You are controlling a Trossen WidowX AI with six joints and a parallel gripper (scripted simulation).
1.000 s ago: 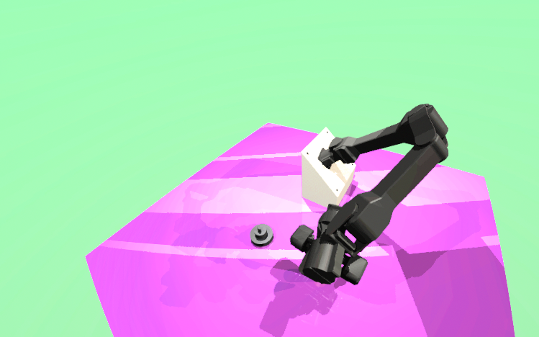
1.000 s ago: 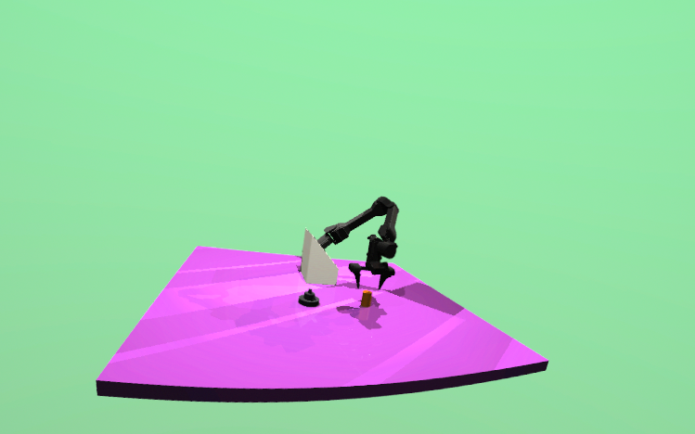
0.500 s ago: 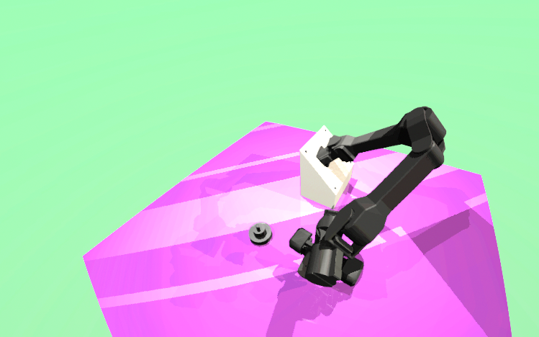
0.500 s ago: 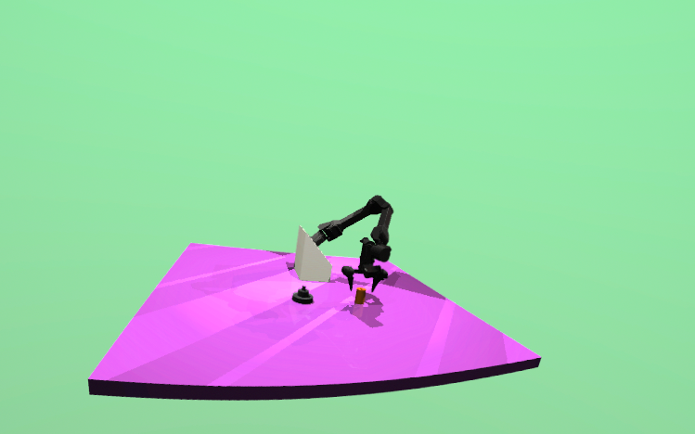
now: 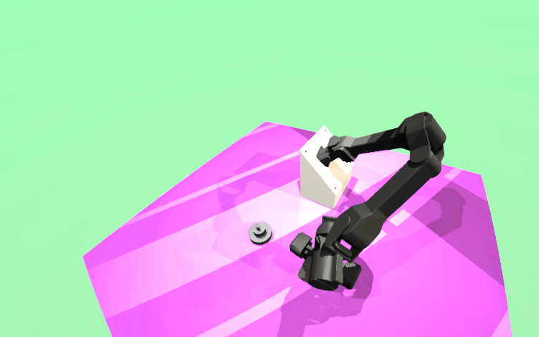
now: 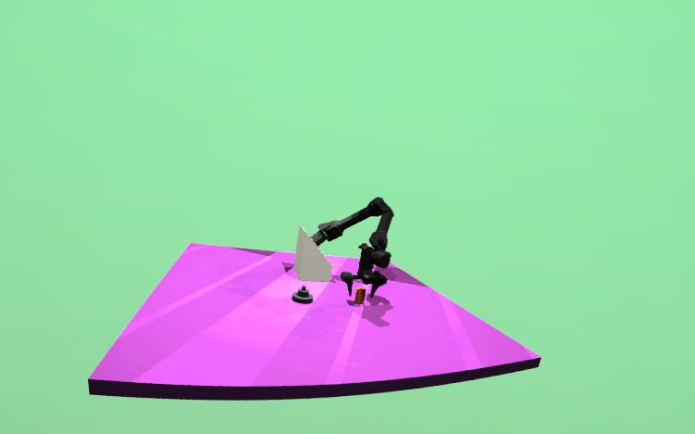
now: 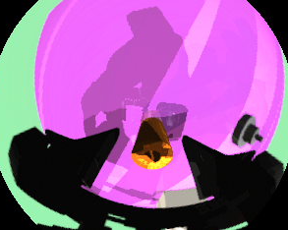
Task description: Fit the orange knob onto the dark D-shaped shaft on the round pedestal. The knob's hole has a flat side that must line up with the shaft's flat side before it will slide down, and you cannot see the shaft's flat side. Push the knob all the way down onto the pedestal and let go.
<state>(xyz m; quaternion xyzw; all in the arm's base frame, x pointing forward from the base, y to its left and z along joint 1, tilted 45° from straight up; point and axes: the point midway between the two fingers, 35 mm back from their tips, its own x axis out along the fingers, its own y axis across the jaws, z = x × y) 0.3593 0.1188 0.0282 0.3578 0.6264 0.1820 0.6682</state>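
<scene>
Right now my gripper tip is 1 cm below the orange knob. Round my gripper tip: round pedestal: 4 cm behind, 24 cm to the right, 1 cm above.
</scene>
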